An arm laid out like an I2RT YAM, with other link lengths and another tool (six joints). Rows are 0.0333 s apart.
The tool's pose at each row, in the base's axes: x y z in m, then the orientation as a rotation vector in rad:
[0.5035, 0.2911, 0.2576, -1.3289, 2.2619, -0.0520]
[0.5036, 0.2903, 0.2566, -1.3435, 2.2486, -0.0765]
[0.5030, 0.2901, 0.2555, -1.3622, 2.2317, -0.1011]
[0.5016, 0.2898, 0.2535, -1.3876, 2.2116, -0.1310]
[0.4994, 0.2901, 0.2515, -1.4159, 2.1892, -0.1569]
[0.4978, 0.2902, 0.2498, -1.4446, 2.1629, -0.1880]
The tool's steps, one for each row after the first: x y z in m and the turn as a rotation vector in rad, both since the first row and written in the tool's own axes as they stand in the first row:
[0.0010, -0.0002, 0.0007, 0.0139, 0.0038, -0.0183]
[0.0019, 0.0005, 0.0014, 0.0274, 0.0064, -0.0406]
[0.0035, 0.0020, 0.0024, 0.0423, 0.0114, -0.0691]
[0.0049, 0.0045, 0.0033, 0.0541, 0.0146, -0.0996]
[0.0061, 0.0063, 0.0040, 0.0700, 0.0176, -0.1328]

